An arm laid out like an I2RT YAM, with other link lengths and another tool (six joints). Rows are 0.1 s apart.
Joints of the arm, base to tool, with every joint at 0 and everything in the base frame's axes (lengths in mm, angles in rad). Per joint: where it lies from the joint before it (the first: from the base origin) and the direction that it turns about. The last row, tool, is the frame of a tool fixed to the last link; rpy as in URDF.
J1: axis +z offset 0 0 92.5
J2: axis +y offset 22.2 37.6 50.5
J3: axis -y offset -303.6 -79.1 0
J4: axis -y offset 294 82.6 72
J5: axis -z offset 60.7 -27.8 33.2
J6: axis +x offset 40.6 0 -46.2
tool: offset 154 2 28 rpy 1.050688 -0.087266 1.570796
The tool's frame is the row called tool.
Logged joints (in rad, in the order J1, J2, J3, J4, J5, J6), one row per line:
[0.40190, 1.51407, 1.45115, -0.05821, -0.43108, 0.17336]
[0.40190, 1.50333, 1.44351, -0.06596, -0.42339, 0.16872]
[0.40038, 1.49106, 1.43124, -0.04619, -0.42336, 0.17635]
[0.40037, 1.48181, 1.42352, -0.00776, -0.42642, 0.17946]
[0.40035, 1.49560, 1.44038, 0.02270, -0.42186, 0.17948]
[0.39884, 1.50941, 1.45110, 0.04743, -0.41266, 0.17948]
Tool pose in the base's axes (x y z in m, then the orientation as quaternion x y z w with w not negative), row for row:
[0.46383, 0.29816, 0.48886, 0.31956, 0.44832, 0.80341, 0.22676]
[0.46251, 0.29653, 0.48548, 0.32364, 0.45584, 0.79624, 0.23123]
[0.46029, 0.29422, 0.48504, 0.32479, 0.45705, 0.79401, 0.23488]
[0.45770, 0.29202, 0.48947, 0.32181, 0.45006, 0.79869, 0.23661]
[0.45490, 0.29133, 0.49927, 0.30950, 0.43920, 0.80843, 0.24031]
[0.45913, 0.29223, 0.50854, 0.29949, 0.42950, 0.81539, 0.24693]
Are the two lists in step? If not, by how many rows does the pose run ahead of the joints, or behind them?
The pose runs 1 row behind the joints: the pose in row i belongs to the joints in row i - 1.
